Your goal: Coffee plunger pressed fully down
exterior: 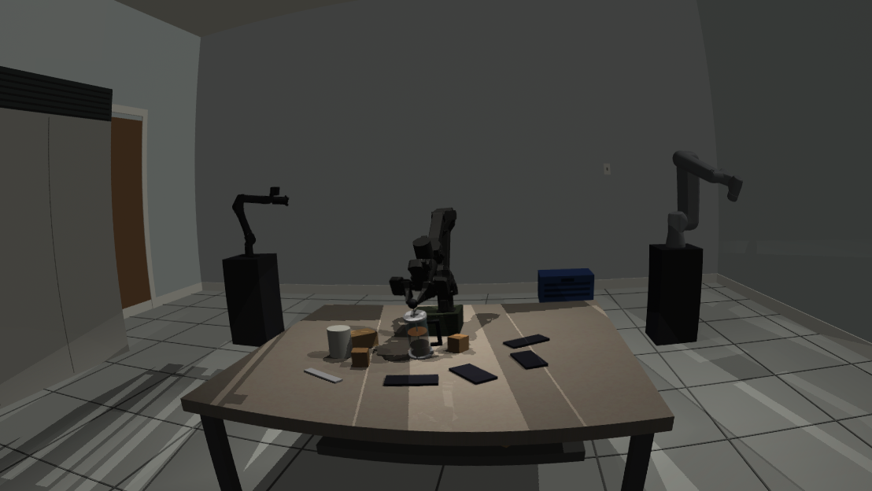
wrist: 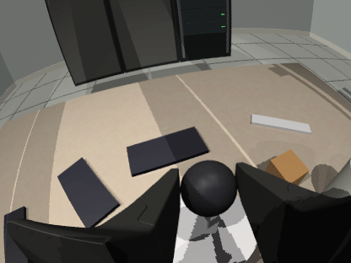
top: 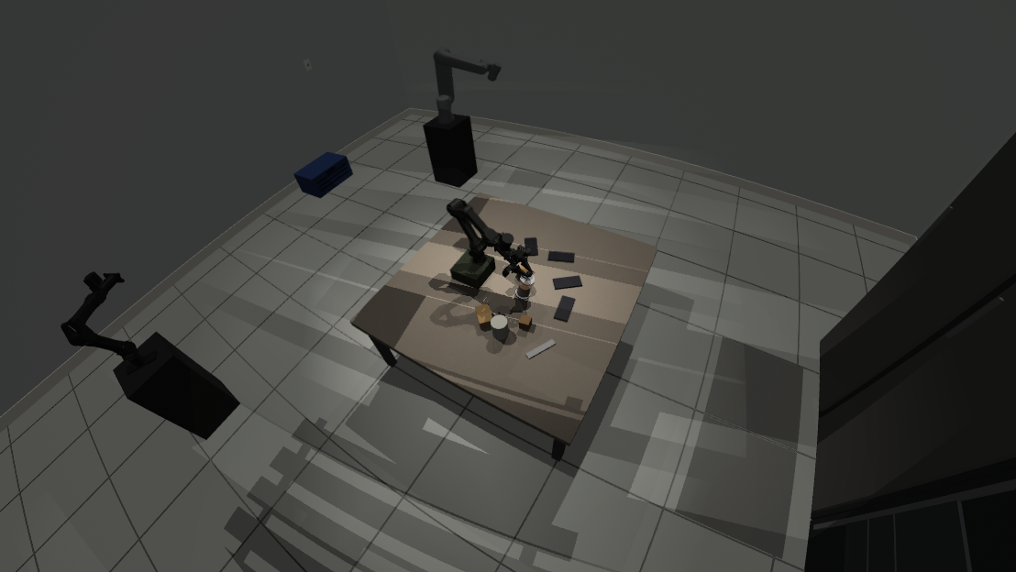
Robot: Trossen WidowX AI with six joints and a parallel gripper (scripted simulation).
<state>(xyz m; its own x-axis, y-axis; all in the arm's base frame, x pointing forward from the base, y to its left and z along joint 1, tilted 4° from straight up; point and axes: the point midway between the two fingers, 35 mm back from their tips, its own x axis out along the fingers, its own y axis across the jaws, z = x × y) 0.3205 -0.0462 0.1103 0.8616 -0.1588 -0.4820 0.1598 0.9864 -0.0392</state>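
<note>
My gripper tip is 30 mm past the glass coffee press, 20 mm to the right of it and 90 mm above it. The rest, counted from my gripper tip: grey bar: 190 mm ahead, 250 mm to the right, 190 mm below; white mug: 30 mm behind, 260 mm to the right, 140 mm below.
</note>
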